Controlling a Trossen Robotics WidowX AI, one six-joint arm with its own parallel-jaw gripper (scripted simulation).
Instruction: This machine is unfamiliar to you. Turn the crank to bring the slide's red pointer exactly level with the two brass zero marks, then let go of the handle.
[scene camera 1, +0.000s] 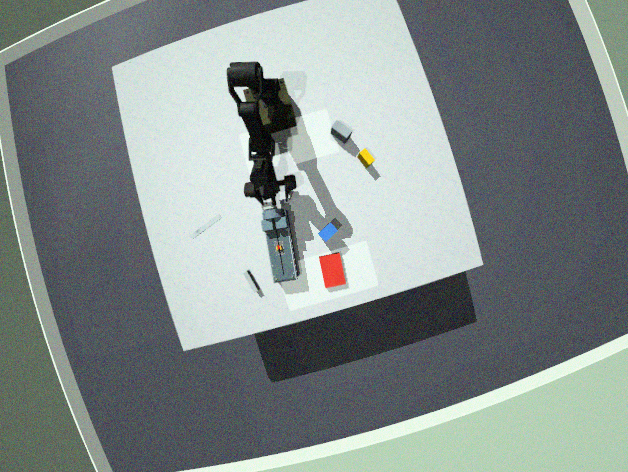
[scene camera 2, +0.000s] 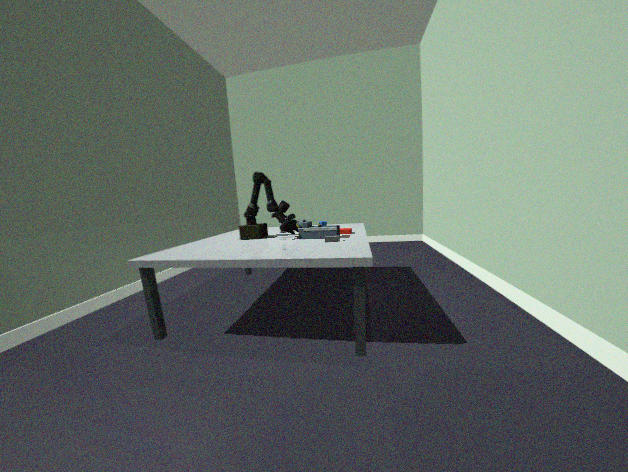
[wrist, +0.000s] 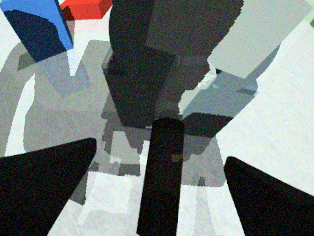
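My gripper (scene camera 1: 275, 203) is open, with nothing held in it. I can see my gripper (wrist: 161, 155) from the wrist as well. There is also a slide machine (wrist: 134, 73).
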